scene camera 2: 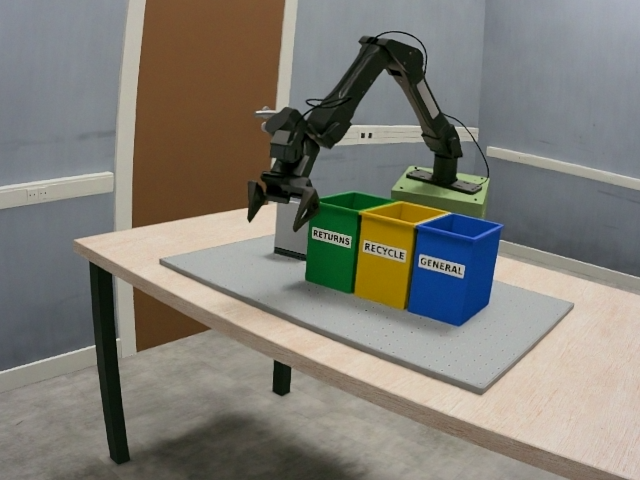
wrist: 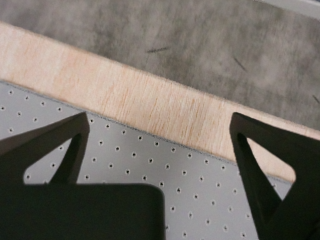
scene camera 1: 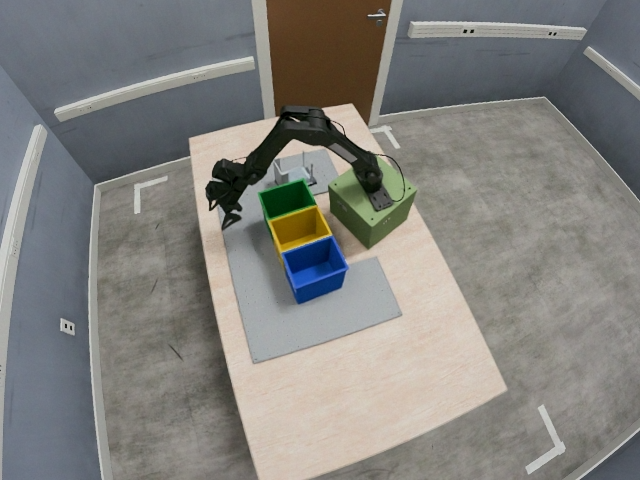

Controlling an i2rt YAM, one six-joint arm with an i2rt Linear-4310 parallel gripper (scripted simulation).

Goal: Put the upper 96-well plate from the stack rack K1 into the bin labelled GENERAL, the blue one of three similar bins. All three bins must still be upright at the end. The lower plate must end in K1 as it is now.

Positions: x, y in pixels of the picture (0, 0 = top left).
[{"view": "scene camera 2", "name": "gripper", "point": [270, 226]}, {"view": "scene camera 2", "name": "yellow recycle bin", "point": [387, 246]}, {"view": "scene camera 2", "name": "blue general bin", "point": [452, 279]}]
